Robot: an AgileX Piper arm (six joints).
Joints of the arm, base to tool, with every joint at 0 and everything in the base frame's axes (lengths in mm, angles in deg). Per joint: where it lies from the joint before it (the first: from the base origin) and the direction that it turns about. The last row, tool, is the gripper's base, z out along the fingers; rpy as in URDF.
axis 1: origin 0 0 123 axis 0 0 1
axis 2: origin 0 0 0 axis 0 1 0
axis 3: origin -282.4 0 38.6 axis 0 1 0
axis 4: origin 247.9 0 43.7 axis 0.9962 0 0.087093
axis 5: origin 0 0 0 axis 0 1 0
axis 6: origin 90.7 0 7.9 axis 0.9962 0 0.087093
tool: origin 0 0 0 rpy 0 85 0
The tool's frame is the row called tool.
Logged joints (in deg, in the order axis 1, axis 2, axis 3, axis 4, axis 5, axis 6), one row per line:
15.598 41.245 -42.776 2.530 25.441 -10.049
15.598 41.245 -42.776 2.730 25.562 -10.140
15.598 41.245 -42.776 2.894 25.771 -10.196
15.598 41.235 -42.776 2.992 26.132 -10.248
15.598 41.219 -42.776 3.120 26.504 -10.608
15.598 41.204 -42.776 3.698 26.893 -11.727
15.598 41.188 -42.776 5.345 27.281 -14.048
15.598 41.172 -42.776 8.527 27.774 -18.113
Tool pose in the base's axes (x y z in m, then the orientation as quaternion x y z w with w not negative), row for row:
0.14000 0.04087 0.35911 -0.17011 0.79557 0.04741 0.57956
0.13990 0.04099 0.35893 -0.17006 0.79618 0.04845 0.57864
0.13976 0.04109 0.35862 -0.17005 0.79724 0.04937 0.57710
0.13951 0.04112 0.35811 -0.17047 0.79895 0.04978 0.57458
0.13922 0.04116 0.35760 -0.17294 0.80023 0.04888 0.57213
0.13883 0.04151 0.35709 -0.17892 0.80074 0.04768 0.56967
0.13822 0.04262 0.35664 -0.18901 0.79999 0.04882 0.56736
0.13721 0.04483 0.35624 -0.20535 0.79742 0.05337 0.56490
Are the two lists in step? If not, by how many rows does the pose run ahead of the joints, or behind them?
They are in step.
